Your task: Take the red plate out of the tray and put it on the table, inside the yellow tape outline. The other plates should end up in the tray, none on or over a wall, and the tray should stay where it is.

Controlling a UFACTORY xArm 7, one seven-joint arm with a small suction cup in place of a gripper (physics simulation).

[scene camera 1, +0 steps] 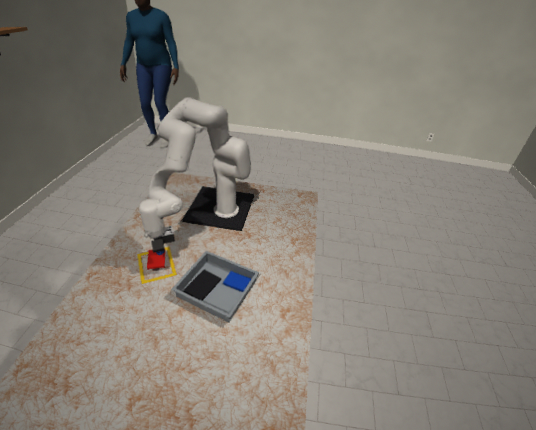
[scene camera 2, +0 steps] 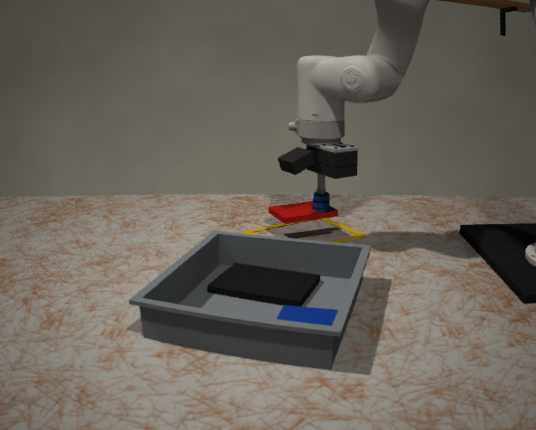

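Pixels of known places: hand, its tool point: (scene camera 1: 160, 254) (scene camera 2: 321, 215); arm's base, origin of its link: (scene camera 1: 226, 210).
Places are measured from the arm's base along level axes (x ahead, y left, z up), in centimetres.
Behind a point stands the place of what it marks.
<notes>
The red plate (scene camera 1: 156, 260) @(y -17.5, x 42.1, z 3.1 cm) (scene camera 2: 295, 213) @(y -15.6, x 42.2, z 3.1 cm) hangs from my suction cup (scene camera 1: 159, 252) (scene camera 2: 321, 203), a little above the table, with its shadow below it. The cup holds it off-centre, near one end. The plate is over the yellow tape outline (scene camera 1: 141, 270) @(y -23.7, x 44.9, z -1.5 cm) (scene camera 2: 351, 231) @(y -20.2, x 32.2, z -1.5 cm). The grey tray (scene camera 1: 205, 306) @(y 8.3, x 58.4, z 3.1 cm) (scene camera 2: 235, 336) @(y 20.1, x 49.4, z 0.8 cm) stands on the table beside the outline. Inside it a black plate (scene camera 1: 202, 284) @(y 3.1, x 46.9, z -0.4 cm) (scene camera 2: 264, 284) @(y 4.3, x 46.8, z -0.4 cm) and a blue plate (scene camera 1: 237, 281) @(y 16.0, x 42.7, z -0.3 cm) (scene camera 2: 307, 315) @(y 13.4, x 41.8, z -0.3 cm) lie apart from each other. Part of the blue plate is hidden by the tray's wall in scene camera 2.
The arm's base stands on a black mat (scene camera 1: 200, 211) @(y -12.3, x 4.1, z 0.1 cm) (scene camera 2: 505, 260) @(y -1.3, x 10.0, z -0.1 cm) behind the tray. A person (scene camera 1: 152, 45) stands by the back wall in scene camera 1. A brown shelf edge (scene camera 1: 14, 30) (scene camera 2: 485, 4) shows on the wall.
</notes>
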